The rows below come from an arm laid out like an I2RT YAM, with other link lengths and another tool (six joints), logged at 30 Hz.
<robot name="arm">
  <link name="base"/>
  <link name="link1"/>
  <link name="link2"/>
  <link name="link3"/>
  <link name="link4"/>
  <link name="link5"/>
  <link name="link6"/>
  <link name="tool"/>
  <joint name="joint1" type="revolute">
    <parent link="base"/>
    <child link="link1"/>
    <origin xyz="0 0 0.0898" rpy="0 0 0"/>
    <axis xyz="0 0 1"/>
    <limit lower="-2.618" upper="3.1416"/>
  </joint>
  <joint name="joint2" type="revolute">
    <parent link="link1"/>
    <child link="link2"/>
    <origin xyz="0.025 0.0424 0.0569" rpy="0 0 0"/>
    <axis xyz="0 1 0"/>
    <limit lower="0" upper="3.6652"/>
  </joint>
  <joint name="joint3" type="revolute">
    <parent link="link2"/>
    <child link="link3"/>
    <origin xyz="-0.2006 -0.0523 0" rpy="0 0 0"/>
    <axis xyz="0 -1 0"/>
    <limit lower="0" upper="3.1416"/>
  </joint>
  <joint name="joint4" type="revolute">
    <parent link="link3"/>
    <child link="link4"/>
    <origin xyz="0.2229 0.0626 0.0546" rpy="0 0 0"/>
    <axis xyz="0 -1 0"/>
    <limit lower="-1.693" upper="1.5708"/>
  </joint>
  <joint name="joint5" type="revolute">
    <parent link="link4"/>
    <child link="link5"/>
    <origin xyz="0.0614 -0.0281 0.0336" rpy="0 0 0"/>
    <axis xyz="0 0 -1"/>
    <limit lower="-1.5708" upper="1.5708"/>
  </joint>
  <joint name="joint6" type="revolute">
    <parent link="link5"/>
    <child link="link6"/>
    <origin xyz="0.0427 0 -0.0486" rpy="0 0 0"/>
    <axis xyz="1 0 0"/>
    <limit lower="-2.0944" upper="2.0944"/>
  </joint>
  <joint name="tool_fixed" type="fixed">
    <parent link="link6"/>
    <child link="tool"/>
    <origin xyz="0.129 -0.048 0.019" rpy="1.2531 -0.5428 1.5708"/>
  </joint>
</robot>
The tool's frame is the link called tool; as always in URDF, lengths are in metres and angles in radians.
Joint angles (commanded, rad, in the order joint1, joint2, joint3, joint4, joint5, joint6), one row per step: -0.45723 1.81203 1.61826 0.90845 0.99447 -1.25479; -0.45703 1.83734 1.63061 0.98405 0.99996 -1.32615; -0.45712 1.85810 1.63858 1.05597 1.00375 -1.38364; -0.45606 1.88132 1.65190 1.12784 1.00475 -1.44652; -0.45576 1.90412 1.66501 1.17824 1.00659 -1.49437; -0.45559 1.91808 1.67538 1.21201 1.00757 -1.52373; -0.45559 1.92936 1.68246 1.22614 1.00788 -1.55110; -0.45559 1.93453 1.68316 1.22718 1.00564 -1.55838; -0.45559 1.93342 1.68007 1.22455 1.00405 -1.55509; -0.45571 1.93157 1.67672 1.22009 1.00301 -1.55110; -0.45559 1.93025 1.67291 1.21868 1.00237 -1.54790; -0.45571 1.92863 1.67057 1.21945 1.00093 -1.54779; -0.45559 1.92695 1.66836 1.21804 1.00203 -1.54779; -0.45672 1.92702 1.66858 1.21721 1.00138 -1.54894; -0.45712 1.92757 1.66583 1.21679 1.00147 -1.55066; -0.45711 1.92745 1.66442 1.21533 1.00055 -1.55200
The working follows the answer.
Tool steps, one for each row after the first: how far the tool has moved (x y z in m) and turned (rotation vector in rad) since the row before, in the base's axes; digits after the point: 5 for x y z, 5 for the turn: -0.00061 0.00201 0.00281 -0.02336 0.00849 -0.03011; -0.00180 0.00218 0.00204 -0.02149 -0.00135 -0.02507; -0.00121 0.00284 0.00269 -0.02283 0.00129 -0.02532; 0.00033 0.00117 0.00027 -0.01278 0.00593 -0.02118; -0.00060 0.00111 0.00092 -0.00979 -0.00117 -0.01320; 0.00169 -0.00008 -0.00046 -0.00133 0.01537 -0.01226; 0.00194 -0.00047 -0.00120 0.00059 0.01038 -0.00197; 0.00050 -0.00015 -0.00059 0.00052 0.00179 0.00235; 0.00044 -0.00026 -0.00060 0.00146 0.00217 0.00224; 0.00028 -0.00010 -0.00075 0.00094 0.00088 0.00190; -0.00015 0.00019 0.00011 -0.00109 0.00038 0.00075; -0.00011 -0.00003 -0.00026 0.00166 0.00135 -0.00051; -0.00007 -0.00035 0.00008 -0.00007 0.00187 -0.00126; 0.00056 -0.00041 -0.00103 0.00187 0.00484 -0.00121; 0.00053 -0.00011 -0.00035 0.00066 0.00400 -0.00005
Tool pose at each row, in the base's axes (x y z in m, rotation vector in rad; rounded; the steps above come from the unrounded poses): 0.30452 -0.28095 0.48303 0.88740 0.05882 -0.06293; 0.30391 -0.27894 0.48584 0.86477 0.05256 -0.09532; 0.30211 -0.27675 0.48788 0.84414 0.03938 -0.11859; 0.30090 -0.27391 0.49057 0.82193 0.02850 -0.14315; 0.30123 -0.27274 0.49085 0.80923 0.02445 -0.16560; 0.30063 -0.27163 0.49177 0.79986 0.01719 -0.17759; 0.30232 -0.27171 0.49131 0.79742 0.02666 -0.19533; 0.30426 -0.27218 0.49012 0.79706 0.03573 -0.20134; 0.30476 -0.27233 0.48953 0.79732 0.03840 -0.19982; 0.30520 -0.27259 0.48893 0.79850 0.04149 -0.19856; 0.30548 -0.27269 0.48818 0.79928 0.04317 -0.19711; 0.30533 -0.27250 0.48829 0.79813 0.04372 -0.19656; 0.30522 -0.27252 0.48803 0.79968 0.04495 -0.19757; 0.30515 -0.27287 0.48811 0.79948 0.04620 -0.19951; 0.30571 -0.27329 0.48708 0.80091 0.05048 -0.20258; 0.30625 -0.27340 0.48673 0.80118 0.05429 -0.20422

